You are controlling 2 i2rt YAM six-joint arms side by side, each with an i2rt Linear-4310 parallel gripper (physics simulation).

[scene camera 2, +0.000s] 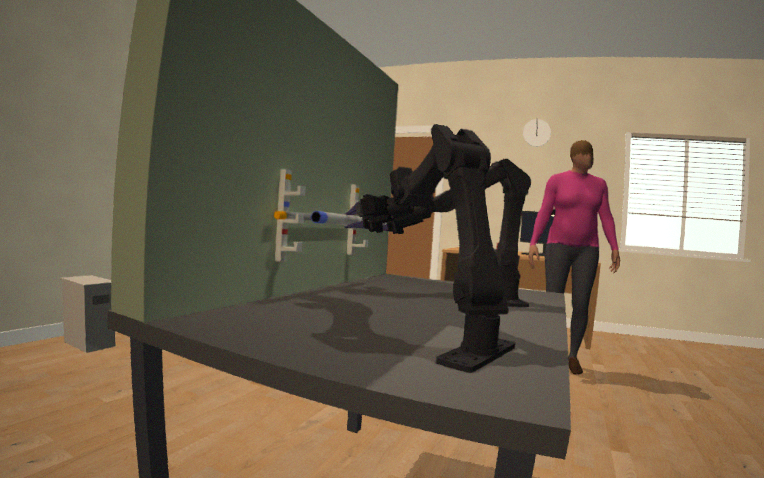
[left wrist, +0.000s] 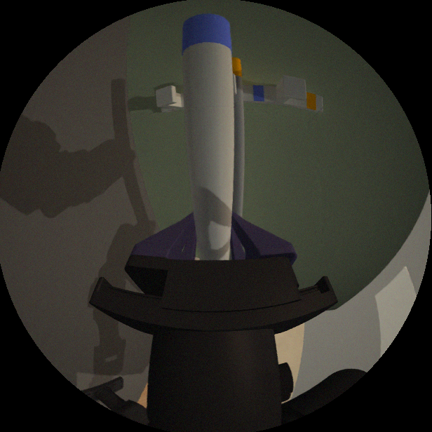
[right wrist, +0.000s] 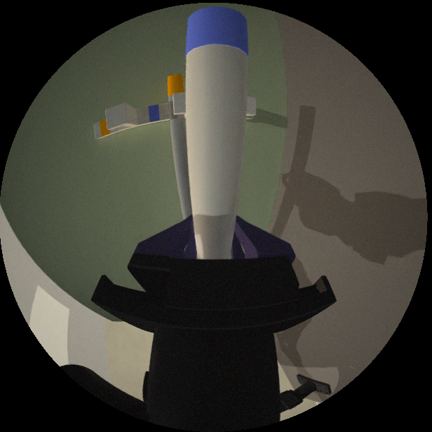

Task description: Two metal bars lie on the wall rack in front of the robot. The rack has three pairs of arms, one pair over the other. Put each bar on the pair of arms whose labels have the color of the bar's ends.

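Seen in the pictures: left gripper, fingertip midpoint: (scene camera 2: 344, 221); left arm's base at its link origin: (scene camera 2: 478, 354); right arm's base at its link origin: (scene camera 2: 507, 300).
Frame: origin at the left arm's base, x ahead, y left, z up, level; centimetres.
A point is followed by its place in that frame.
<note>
A white bar with blue ends (scene camera 2: 336, 218) {y -10.1, x 48.1, z 22.8 cm} (left wrist: 210, 125) (right wrist: 216, 125) is held level in front of the rack, off its arms. My left gripper (scene camera 2: 353, 217) {y -18.2, x 52.9, z 22.0 cm} (left wrist: 212, 216) is shut on it. My right gripper (right wrist: 213, 217) is shut on the same bar; in the scene view it is mostly hidden behind the left arm. A thinner-looking grey bar with orange ends (scene camera 2: 280, 214) {y 1.5, x 57.2, z 22.9 cm} (left wrist: 239, 150) (right wrist: 179, 150) lies on the middle pair of arms, beside the blue labels (scene camera 2: 286, 204) {y -2.7, x 60.4, z 25.8 cm} (left wrist: 258, 93) (right wrist: 154, 113). The orange labels (scene camera 2: 288, 176) {y -2.7, x 60.3, z 33.4 cm} (left wrist: 311, 101) (right wrist: 104, 127) mark the top pair, the red labels (scene camera 2: 284, 231) {y -2.6, x 60.3, z 18.4 cm} the bottom pair.
The rack's white uprights (scene camera 2: 278, 242) {y -1.3, x 61.1, z 15.3 cm} (scene camera 2: 349, 243) {y -40.9, x 71.6, z 14.2 cm} are fixed to the green wall panel (scene camera 2: 225, 140) {y 19.7, x 56.6, z 39.2 cm}. The dark table (scene camera 2: 264, 338) {y 23.7, x 31.3, z 0.0 cm} lies below, carrying both arm bases. A person in a pink top (scene camera 2: 577, 208) stands beyond the table.
</note>
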